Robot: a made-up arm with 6 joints.
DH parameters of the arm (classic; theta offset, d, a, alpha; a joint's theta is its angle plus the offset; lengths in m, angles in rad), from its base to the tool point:
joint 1: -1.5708 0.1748 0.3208 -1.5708
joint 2: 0 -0.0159 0.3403 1.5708
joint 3: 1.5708 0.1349 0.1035 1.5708
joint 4: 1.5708 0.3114 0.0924 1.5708
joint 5: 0 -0.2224 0.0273 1.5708
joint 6: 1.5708 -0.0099 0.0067 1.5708
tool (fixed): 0 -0.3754 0 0
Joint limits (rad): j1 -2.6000..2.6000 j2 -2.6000..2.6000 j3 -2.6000..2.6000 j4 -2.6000..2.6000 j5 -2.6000..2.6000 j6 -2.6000..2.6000
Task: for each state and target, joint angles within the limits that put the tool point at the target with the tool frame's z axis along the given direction. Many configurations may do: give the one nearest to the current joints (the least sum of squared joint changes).
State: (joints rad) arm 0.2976 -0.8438 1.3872 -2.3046 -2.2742 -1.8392
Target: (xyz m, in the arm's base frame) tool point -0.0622 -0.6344 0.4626 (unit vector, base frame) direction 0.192 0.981 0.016
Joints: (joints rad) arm -0.2833 -0.0721 2.1196 -2.0884 -2.6000 -2.5969
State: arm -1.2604 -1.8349 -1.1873 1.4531 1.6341 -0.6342
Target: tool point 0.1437 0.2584 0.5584 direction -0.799 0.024 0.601
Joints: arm -1.7152 -1.9395 -0.9350 1.8452 1.6298 -1.4810
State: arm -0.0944 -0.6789 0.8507 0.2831 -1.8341 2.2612
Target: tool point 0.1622 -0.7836 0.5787 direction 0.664 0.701 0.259
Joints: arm 0.3641 -0.7991 1.2017 0.4284 -1.9017 2.5283
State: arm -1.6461 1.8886 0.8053 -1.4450 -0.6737 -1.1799
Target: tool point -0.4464 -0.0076 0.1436 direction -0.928 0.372 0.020
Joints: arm -2.1119 1.1394 1.4466 -1.3656 -0.8559 -1.8482
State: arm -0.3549 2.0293 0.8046 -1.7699 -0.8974 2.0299
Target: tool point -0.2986 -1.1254 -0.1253 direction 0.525 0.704 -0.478
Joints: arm -0.3110 1.3058 0.2529 -1.1409 -1.0132 1.9412
